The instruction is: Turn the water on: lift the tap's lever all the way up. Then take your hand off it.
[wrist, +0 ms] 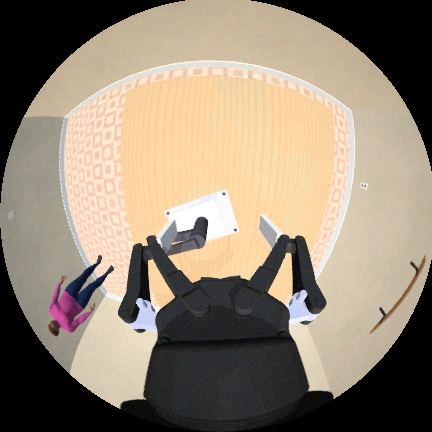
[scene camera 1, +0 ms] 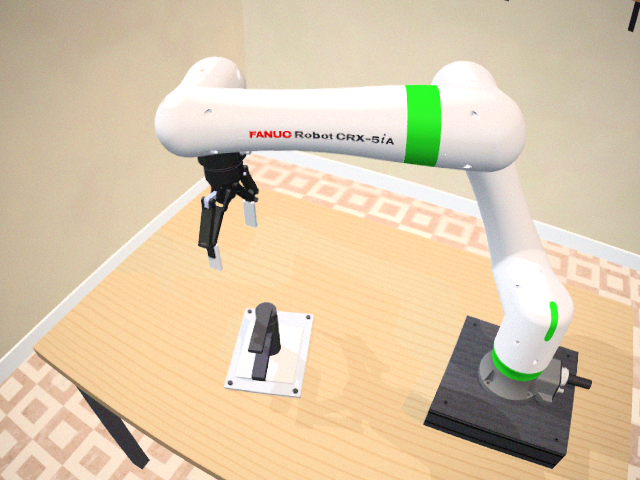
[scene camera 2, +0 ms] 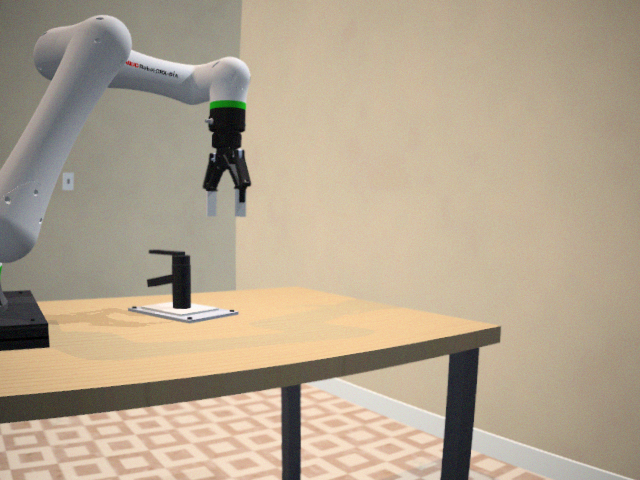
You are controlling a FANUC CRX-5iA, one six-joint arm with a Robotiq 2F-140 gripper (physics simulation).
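Places are measured from the arm's base along level axes (x back, y right, z up), in millimetres.
Pixels of known places: gripper, fingertip midpoint: (wrist: 217, 223) (scene camera 1: 234, 246) (scene camera 2: 225, 216); arm's base at its link origin: (scene camera 1: 509, 376).
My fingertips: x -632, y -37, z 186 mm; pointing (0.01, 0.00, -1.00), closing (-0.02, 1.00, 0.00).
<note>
For each thing: its middle in the pictures, then the offset to it from my fingertips. "spot": a spot on its surface instead. Level surfaces: height alone.
- black tap at a spot on its surface: (scene camera 1: 275, 338) spot: dx +119, dy -65, dz -173 mm
- white base plate at the middle of its body: (scene camera 1: 271, 349) (scene camera 2: 181, 310) (wrist: 201, 221) dx +97, dy -56, dz -239 mm
- spout at the middle of its body: (scene camera 1: 262, 355) (scene camera 2: 163, 280) (wrist: 180, 235) dx +118, dy -123, dz -167 mm
- wooden table at its surface level: dz -245 mm
The black tap (scene camera 1: 275, 338) (scene camera 2: 181, 284) (wrist: 202, 226) stands upright on a white base plate (scene camera 1: 263, 390) (scene camera 2: 223, 312) (wrist: 228, 215). Its flat lever (scene camera 1: 261, 331) (scene camera 2: 164, 252) (wrist: 181, 246) lies almost level across the top, over the spout (scene camera 1: 261, 364) (scene camera 2: 159, 281) (wrist: 184, 236), and both point the same way. My gripper (scene camera 1: 233, 247) (scene camera 2: 226, 215) (wrist: 217, 223) is open and empty, fingers pointing down. It hangs above the tap's height, on the side away from the lever's free end, touching nothing. In the wrist view the left finger overlaps part of the spout and lever.
The wooden table (scene camera 1: 361, 258) (scene camera 2: 310, 341) (wrist: 175, 125) bears the tap's plate and the arm's dark base block (scene camera 1: 449, 382) (scene camera 2: 25, 330). A wall (scene camera 1: 103, 77) (scene camera 2: 439, 180) rises beyond the table. A person in pink (wrist: 70, 307) shows at the left of the wrist view.
</note>
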